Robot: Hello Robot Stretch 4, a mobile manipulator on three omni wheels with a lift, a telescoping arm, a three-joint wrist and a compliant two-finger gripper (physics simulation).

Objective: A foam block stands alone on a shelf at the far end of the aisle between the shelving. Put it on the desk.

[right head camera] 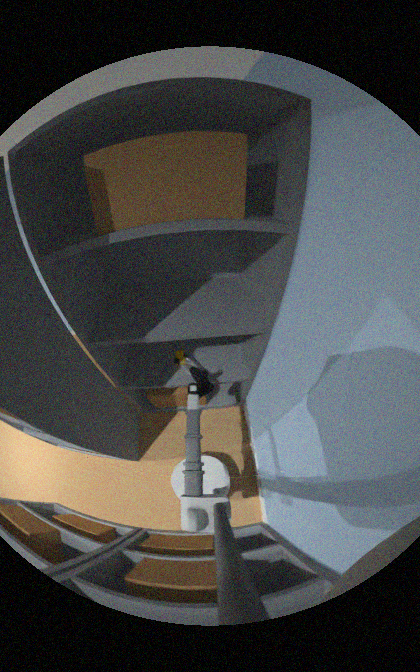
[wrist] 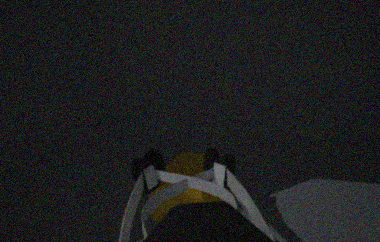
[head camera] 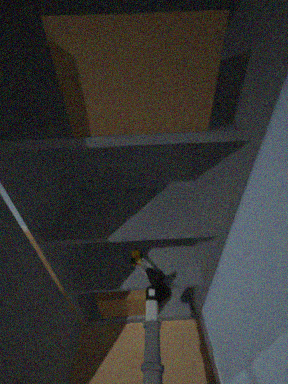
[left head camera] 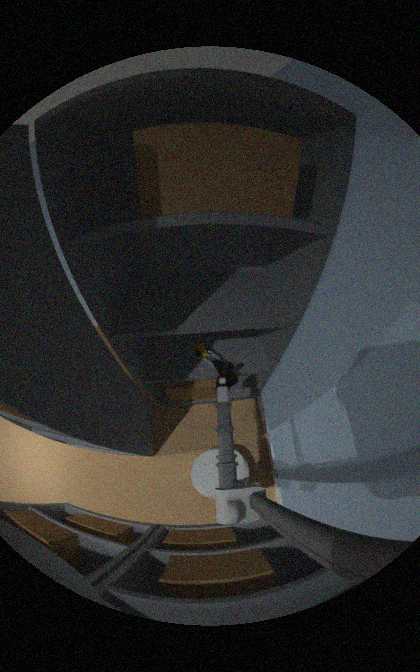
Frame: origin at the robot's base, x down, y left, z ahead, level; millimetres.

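Where they show: gripper, between the fingertips: (wrist: 182, 162) (head camera: 135, 256).
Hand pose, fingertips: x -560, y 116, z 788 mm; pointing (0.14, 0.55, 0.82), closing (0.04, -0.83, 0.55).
Observation:
After its pixels a point has its place.
The yellow foam block (head camera: 135, 255) @(x -551, y 118, z 803 mm) (left head camera: 201, 347) (right head camera: 179, 355) (wrist: 191, 162) @(x -551, y 121, z 811 mm) is in a lower, dim bay of the shelving, above the shelf board (head camera: 185, 262) @(x -506, y -239, z 783 mm) (wrist: 330, 205) @(x -506, y -23, z 846 mm). My gripper (head camera: 137, 259) @(x -560, y 116, z 788 mm) (left head camera: 204, 352) (right head camera: 182, 358) (wrist: 182, 162) @(x -560, y 116, z 788 mm) is at the end of the extended arm inside that bay. In the wrist view its fingers are drawn in and stand on both sides of the block, shut on it. The finger bands and the dark gripper body hide the block's near part. I cannot tell whether its underside touches the board. The desk does not show in these views.
A large brown box (head camera: 145, 75) @(x -1573, y 11, z 634 mm) (left head camera: 225, 170) (right head camera: 175, 180) stands on a higher shelf. Another brown box (head camera: 120, 304) @(x -250, y 231, z 618 mm) is below my gripper's bay. A dark side panel (head camera: 30, 310) @(x -716, y 551, z 399 mm) stands left and a pale wall (head camera: 255, 225) @(x -1095, y -393, z 546 mm) right. Shelving with boxes (left head camera: 215, 567) (right head camera: 172, 572) lies at the bottom.

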